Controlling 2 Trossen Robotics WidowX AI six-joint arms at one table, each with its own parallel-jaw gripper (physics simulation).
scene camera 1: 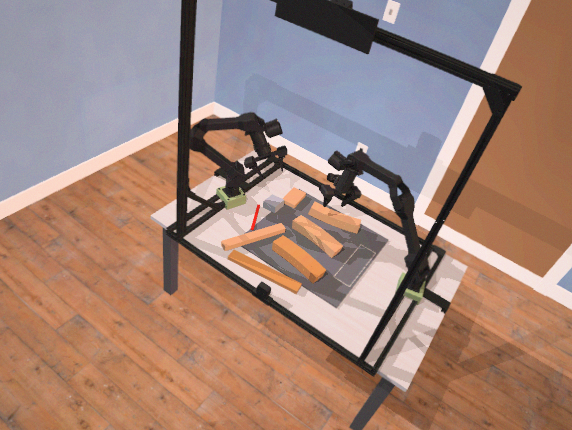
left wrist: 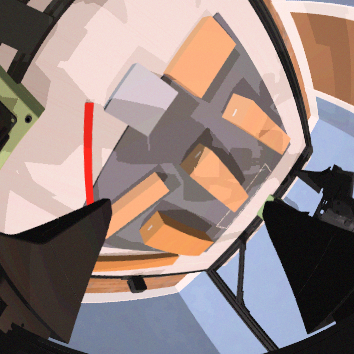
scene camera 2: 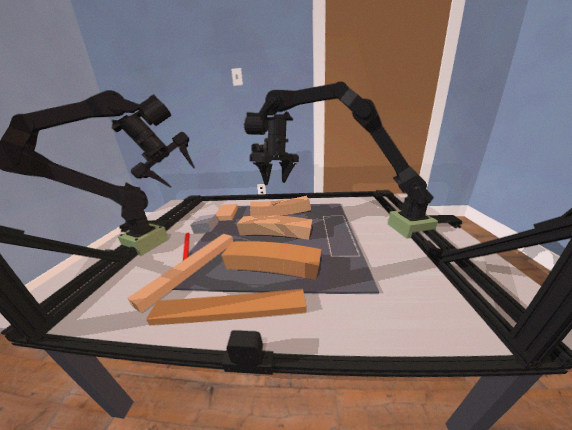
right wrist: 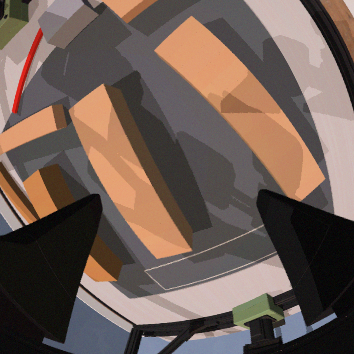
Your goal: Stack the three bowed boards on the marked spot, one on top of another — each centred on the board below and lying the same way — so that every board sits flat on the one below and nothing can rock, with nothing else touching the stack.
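Frame: origin at the left arm's base, x back, y right, z up, level; centimetres.
Seen in the pictures: left gripper, fingertip midpoint: [scene camera 1: 272, 174] [left wrist: 189, 208] [scene camera 2: 182, 177]; right gripper, fingertip midpoint: [scene camera 1: 332, 206] [left wrist: 284, 184] [scene camera 2: 275, 183] [right wrist: 180, 199]; left arm's base at its link origin: [scene camera 1: 231, 191] [scene camera 2: 141, 231]; right arm's base at its link origin: [scene camera 1: 412, 284] [scene camera 2: 413, 215] [right wrist: 259, 321].
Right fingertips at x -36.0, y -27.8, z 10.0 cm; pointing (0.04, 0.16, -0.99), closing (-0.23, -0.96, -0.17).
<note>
Offsets run from my right fingertips to a thing's top centre. Level surfaces: height alone.
Three bowed orange boards lie apart on the dark mat @[dz -14.4 cm] [scene camera 1: 337, 298] [scene camera 2: 350, 281]: a back board @[dx +2.8, dy -7.2, dz -9.2 cm] [scene camera 1: 335, 218] [scene camera 2: 295, 206] [left wrist: 256, 122] [right wrist: 240, 107], a middle board @[dx -2.4, dy +7.9, dz -9.4 cm] [scene camera 1: 317, 236] [scene camera 2: 275, 227] [left wrist: 217, 175] [right wrist: 127, 175] and a thicker-looking front board @[dx -9.4, dy +23.5, dz -9.1 cm] [scene camera 1: 299, 258] [scene camera 2: 271, 259] [left wrist: 175, 234]. The marked spot, a thin pale rectangle [scene camera 1: 347, 261] [scene camera 2: 351, 236] [right wrist: 204, 248], holds no board. My left gripper [scene camera 1: 272, 173] [scene camera 2: 182, 177] is open and empty, high over the left back. My right gripper [scene camera 1: 334, 204] [scene camera 2: 275, 182] is open and empty, above the back of the mat.
A long straight bar @[dx +10.0, dy +31.9, dz -11.9 cm] [scene camera 1: 254, 236] [scene camera 2: 182, 272] lies slantwise over the mat's left edge. Another long bar @[dx -7.2, dy +38.3, dz -13.2 cm] [scene camera 1: 265, 271] [scene camera 2: 227, 307] lies in front. A short orange block @[dx +23.5, dy +0.4, dz -12.4 cm] [scene camera 1: 294, 198] [scene camera 2: 227, 212], a grey block @[dx +23.6, dy +12.4, dz -10.6 cm] [scene camera 1: 273, 203] [scene camera 2: 204, 224] and a red strip @[dx +21.0, dy +23.9, dz -13.7 cm] [scene camera 1: 255, 217] [scene camera 2: 186, 246] lie further left.
</note>
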